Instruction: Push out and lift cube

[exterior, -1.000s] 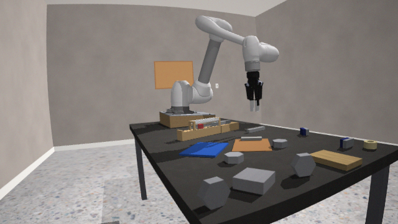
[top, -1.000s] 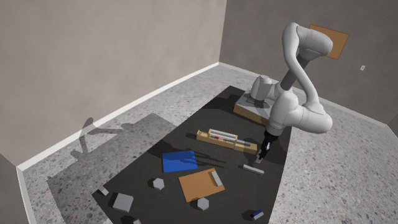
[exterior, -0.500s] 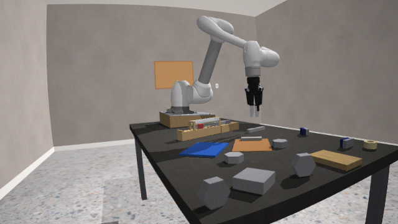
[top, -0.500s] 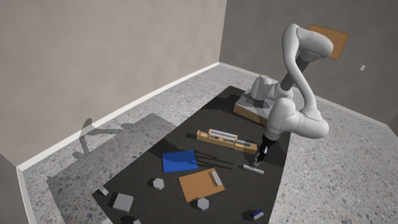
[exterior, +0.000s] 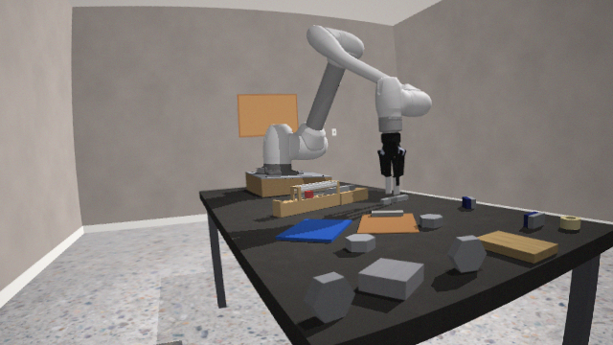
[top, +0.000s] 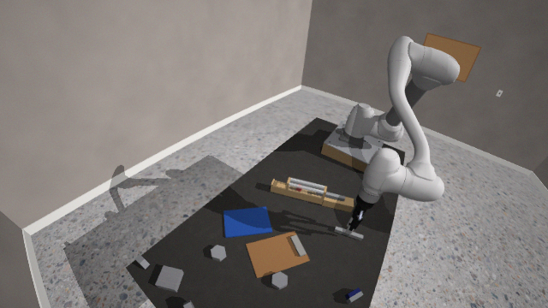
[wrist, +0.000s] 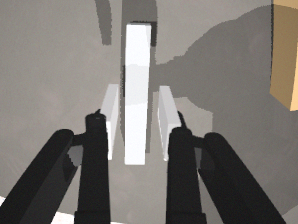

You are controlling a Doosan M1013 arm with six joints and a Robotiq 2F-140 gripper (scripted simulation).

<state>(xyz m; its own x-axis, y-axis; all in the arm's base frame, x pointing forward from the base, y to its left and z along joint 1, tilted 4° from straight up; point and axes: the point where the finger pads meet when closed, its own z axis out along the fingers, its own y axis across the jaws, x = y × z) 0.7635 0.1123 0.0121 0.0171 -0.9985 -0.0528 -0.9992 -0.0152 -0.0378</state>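
Now: hand 10 mm to the right of the light grey stick and 60 mm above it. Also, from my hand: channel 130 mm behind, 260 mm to the right, 10 mm below; then grey bar 150 mm behind, 130 mm to the right, 10 mm below; then red cube 130 mm behind, 300 mm to the right, 10 mm below.
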